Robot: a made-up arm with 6 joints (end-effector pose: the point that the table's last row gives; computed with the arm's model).
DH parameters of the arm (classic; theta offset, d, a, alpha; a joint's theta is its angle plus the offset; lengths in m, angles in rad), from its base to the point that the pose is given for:
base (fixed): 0.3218 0 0.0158 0
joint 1: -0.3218 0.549 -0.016 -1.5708
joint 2: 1.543 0 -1.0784 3.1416
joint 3: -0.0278 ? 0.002 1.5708
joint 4: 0 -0.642 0.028 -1.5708
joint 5: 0 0.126 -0.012 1.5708
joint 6: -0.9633 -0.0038 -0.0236 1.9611
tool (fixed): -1.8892 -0.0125 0 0
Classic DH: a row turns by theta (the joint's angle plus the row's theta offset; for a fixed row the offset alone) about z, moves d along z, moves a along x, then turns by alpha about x.
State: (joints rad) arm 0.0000 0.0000 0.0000 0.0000 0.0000 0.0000
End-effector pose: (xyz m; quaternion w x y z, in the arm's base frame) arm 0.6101 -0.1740 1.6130 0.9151 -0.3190 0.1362 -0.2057
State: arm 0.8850 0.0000 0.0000 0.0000 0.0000 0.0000
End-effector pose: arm 0.5304 0.3522 1.6130 0.9150 -0.3466 -0.0135 0.2060
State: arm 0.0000 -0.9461 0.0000 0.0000 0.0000 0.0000
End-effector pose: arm -0.5066 -0.1740 1.6669 0.8766 -0.1903 -0.2957 -0.3284
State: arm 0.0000 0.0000 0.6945 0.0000 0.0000 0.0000
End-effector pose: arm 0.4706 -0.1740 2.0265 0.9068 -0.2300 -0.1834 -0.3020
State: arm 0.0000 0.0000 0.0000 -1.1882 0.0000 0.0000
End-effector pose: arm 0.6101 -0.0676 1.4795 0.9369 0.2478 0.2280 -0.0942
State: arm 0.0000 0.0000 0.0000 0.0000 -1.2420 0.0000
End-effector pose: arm 0.6258 -0.1740 1.6030 0.6650 -0.3791 0.6432 0.0184
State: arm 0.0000 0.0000 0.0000 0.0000 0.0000 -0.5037
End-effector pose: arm 0.6101 -0.1727 1.5999 0.9657 -0.0809 0.1831 -0.1652
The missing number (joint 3, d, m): 0.027
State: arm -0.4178 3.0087 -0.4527 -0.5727 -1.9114 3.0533
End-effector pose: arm -0.4225 0.0960 -0.2329 0.5823 0.6844 0.1281 0.4197
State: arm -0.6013 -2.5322 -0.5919 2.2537 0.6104 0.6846
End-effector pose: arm -0.7230 0.5858 0.1889 0.6463 0.4993 -0.0142 0.5768
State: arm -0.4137 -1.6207 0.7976 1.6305 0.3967 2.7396
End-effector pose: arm -1.4923 0.6315 0.8107 0.7055 -0.0766 -0.5901 0.3850
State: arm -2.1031 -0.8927 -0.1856 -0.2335 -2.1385 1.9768
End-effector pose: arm 0.0677 0.3417 1.5831 0.5467 -0.4349 0.7154 -0.0134
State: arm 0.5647 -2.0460 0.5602 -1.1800 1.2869 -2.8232
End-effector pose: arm -1.1953 -0.8083 0.4493 0.6077 0.1551 0.2304 -0.7440
